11 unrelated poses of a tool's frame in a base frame.
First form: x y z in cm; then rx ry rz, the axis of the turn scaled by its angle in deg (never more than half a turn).
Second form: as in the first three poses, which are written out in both.
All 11 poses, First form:
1: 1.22 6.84 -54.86 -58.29 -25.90 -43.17
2: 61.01 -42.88 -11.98 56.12 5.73 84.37
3: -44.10 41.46 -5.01 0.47 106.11 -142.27
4: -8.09 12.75 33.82 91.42 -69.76 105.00
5: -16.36 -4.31 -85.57 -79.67 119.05 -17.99
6: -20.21 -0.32 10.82 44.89 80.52 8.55
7: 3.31 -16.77 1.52 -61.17 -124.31 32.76
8: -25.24 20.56 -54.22 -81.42 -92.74 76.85
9: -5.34 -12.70 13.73 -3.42 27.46 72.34
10: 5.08 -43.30 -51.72 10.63 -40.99 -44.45
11: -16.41 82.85 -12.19 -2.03 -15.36 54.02
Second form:
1: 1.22 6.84 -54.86 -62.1 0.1 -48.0
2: 61.01 -42.88 -11.98 37.6 37.3 77.8
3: -44.10 41.46 -5.01 73.4 1.3 -177.8
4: -8.09 12.75 33.82 93.0 34.9 108.0
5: -16.36 -4.31 -85.57 -170.2 37.2 109.1
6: -20.21 -0.32 10.82 95.2 66.3 -60.1
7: 3.31 -16.77 1.52 172.0 -45.3 -130.9
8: -25.24 20.56 -54.22 136.6 -64.4 -125.6
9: -5.34 -12.70 13.73 -18.6 18.3 76.7
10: 5.08 -43.30 -51.72 -7.6 -40.7 -49.3
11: -16.41 82.85 -12.19 5.1 -14.0 55.0
